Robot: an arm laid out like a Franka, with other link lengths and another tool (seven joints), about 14 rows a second.
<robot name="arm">
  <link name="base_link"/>
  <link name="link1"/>
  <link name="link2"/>
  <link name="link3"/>
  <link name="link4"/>
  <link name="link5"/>
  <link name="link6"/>
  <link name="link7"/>
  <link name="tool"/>
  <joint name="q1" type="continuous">
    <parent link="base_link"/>
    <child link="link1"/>
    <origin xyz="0 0 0.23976"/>
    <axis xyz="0 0 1"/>
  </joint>
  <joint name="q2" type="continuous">
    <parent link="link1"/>
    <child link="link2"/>
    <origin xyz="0 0 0" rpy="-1.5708 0 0"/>
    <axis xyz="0 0 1"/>
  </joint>
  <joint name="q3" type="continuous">
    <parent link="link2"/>
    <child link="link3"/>
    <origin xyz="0 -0.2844 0" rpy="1.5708 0 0"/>
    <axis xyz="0 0 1"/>
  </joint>
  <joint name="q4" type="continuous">
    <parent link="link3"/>
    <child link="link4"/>
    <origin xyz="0.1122 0 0" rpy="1.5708 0 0"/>
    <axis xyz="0 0 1"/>
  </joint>
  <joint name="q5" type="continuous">
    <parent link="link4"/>
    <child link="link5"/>
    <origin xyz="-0.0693 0.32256 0" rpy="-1.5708 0 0"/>
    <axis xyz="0 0 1"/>
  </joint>
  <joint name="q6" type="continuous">
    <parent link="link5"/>
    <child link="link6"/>
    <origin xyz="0 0 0" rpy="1.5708 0 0"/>
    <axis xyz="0 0 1"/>
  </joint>
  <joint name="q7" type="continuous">
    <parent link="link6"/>
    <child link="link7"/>
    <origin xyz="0.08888 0 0" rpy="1.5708 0 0"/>
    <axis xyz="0 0 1"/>
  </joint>
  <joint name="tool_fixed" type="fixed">
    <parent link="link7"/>
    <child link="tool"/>
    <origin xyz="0.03 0.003 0.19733" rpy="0 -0.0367 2.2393"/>
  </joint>
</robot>
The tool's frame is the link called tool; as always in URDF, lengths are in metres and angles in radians. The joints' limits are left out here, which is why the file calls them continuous.
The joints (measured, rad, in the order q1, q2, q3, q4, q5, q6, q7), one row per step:
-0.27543, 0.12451, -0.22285, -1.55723, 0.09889, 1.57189, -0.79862
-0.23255, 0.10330, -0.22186, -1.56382, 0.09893, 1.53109, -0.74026
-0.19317, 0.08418, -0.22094, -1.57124, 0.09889, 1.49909, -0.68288
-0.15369, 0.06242, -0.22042, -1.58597, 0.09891, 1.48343, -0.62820
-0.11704, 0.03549, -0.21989, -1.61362, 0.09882, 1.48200, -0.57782
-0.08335, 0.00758, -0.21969, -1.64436, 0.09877, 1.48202, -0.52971
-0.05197, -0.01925, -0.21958, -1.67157, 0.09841, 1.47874, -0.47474
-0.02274, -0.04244, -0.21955, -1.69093, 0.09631, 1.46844, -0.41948
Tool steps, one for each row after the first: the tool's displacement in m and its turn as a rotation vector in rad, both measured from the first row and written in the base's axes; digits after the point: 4 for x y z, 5 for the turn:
-0.0005, 0.0261, 0.0052, 0.01257, 0.02830, -0.01110
-0.0015, 0.0491, 0.0096, 0.01984, 0.05264, -0.02513
-0.0020, 0.0708, 0.0137, 0.02180, 0.06654, -0.03797
-0.0038, 0.0904, 0.0163, 0.02231, 0.07403, -0.05053
-0.0072, 0.1081, 0.0181, 0.02322, 0.08210, -0.06407
-0.0116, 0.1241, 0.0202, 0.02285, 0.09226, -0.08623
-0.0166, 0.1384, 0.0229, 0.02007, 0.10581, -0.11000

